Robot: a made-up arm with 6 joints.
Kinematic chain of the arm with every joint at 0, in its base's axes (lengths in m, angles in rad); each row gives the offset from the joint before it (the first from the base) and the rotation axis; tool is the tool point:
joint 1: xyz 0 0 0.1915 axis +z
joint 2: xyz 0 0.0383 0 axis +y
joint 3: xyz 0 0 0.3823 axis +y
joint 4: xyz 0 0 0.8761 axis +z
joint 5: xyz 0 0 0 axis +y
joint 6: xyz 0 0 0.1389 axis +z
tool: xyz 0 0 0
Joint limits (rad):
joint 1: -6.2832..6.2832
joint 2: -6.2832..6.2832
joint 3: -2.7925..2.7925
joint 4: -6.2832..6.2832
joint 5: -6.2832..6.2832
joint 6: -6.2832..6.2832
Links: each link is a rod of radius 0.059 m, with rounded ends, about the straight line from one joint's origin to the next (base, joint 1, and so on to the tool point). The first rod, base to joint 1, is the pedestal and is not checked.
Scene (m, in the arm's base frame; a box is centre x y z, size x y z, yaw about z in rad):
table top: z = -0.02
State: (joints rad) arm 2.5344 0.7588 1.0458 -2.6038 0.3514 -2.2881
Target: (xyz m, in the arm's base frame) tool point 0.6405 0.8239 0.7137
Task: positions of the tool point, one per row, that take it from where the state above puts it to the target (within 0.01 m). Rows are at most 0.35 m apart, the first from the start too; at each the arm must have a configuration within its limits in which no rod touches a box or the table.
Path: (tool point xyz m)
1: -0.7951 0.9390 0.3574
2: -0.5022 1.0934 0.4362
3: -0.1844 1.1560 0.5116
4: 0.1294 1.1254 0.5832
5: 0.4120 1.0095 0.6507
6: 0.6405 0.8239 0.7137

